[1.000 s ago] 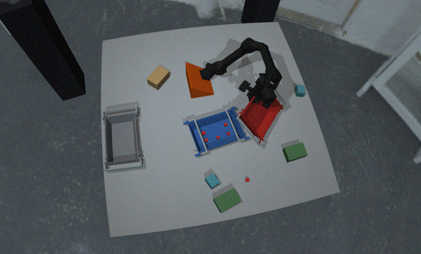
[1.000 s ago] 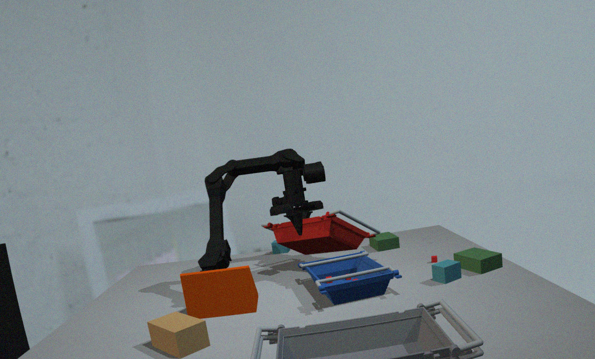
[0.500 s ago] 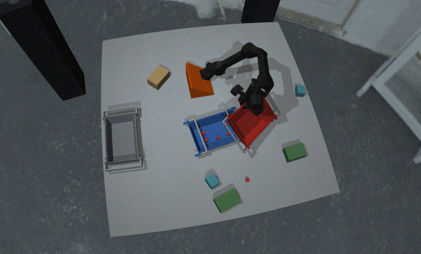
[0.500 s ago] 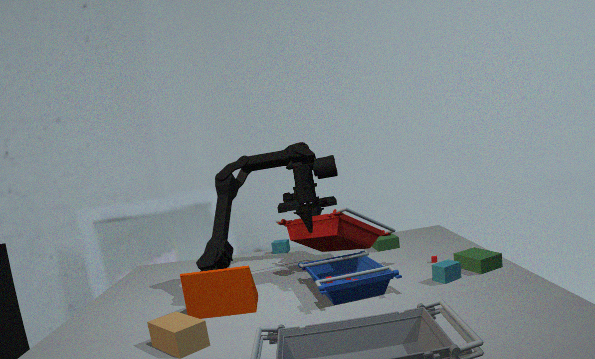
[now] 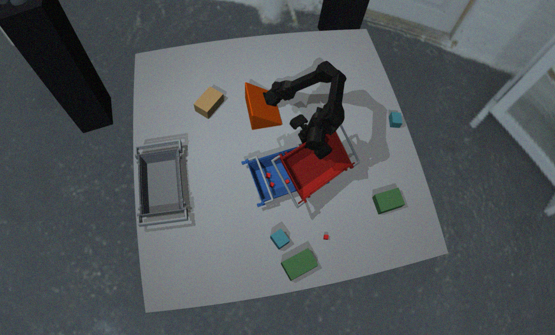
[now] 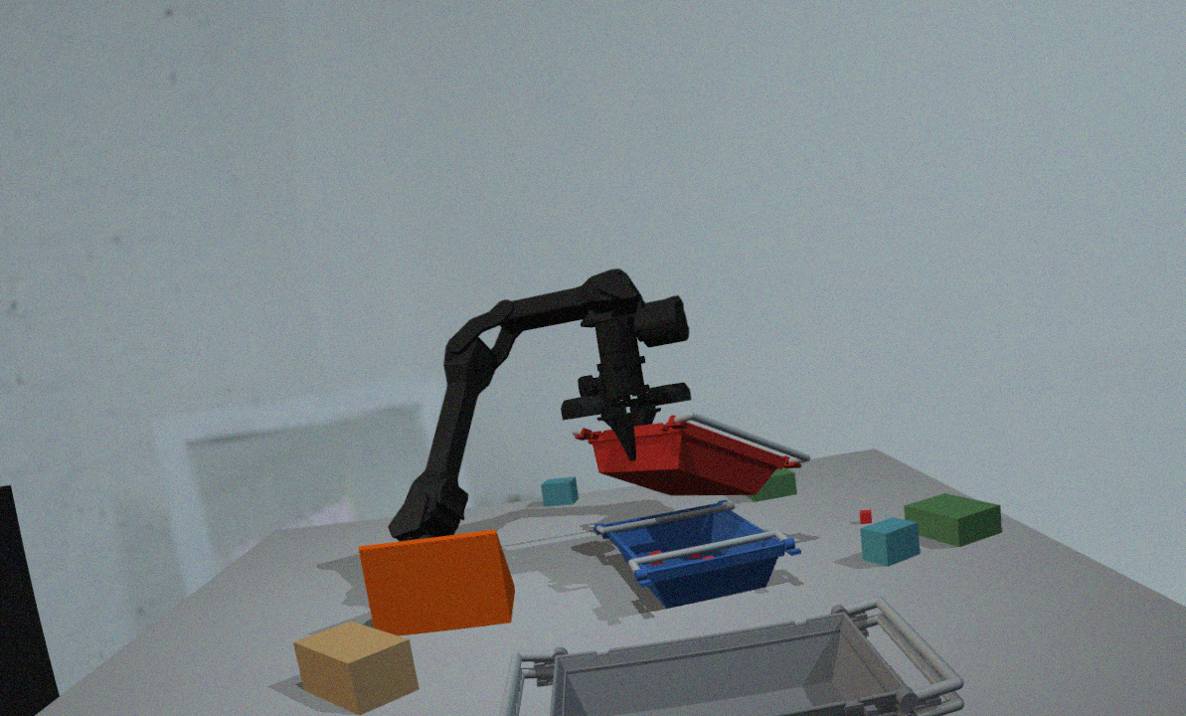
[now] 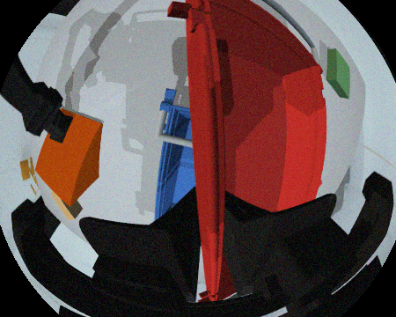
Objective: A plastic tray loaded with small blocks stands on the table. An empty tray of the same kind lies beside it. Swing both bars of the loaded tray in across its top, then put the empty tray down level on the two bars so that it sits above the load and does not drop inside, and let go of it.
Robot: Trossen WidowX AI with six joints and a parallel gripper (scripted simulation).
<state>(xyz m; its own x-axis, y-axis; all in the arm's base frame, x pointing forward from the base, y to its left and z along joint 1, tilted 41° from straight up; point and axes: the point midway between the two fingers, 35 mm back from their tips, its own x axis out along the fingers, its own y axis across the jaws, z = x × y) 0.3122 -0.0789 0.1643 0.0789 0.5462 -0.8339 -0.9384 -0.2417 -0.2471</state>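
Now: gripper tip 80 mm short of the red tray and 30 mm to the right of it. Round my gripper tip: red cube 340 mm ahead, 150 mm below, 10 mm to the right; then tan block 390 mm behind, 310 mm to the right, 130 mm below.
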